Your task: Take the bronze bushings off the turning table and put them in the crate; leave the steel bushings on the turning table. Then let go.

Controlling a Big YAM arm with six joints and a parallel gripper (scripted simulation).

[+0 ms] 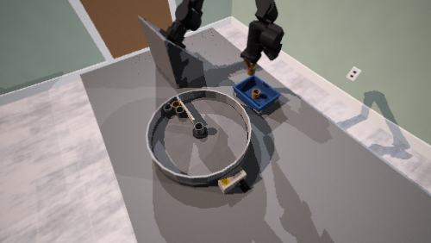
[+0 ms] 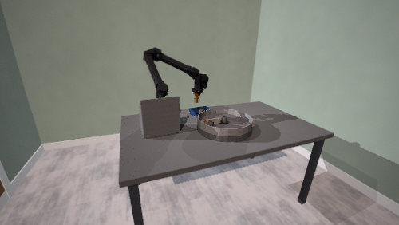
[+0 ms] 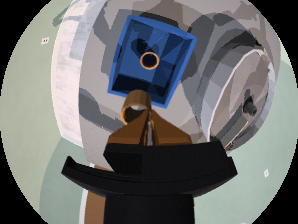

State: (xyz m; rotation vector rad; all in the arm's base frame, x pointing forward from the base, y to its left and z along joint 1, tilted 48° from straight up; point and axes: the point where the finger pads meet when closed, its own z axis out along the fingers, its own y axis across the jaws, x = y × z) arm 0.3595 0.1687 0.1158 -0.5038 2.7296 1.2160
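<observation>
My hand is 140 mm above the blue crate, 50 mm short of it and 20 mm to the right of it. The rest, counted from my hand: round turning table 340 mm to the right, 110 mm below, 90 mm ahead.
</observation>
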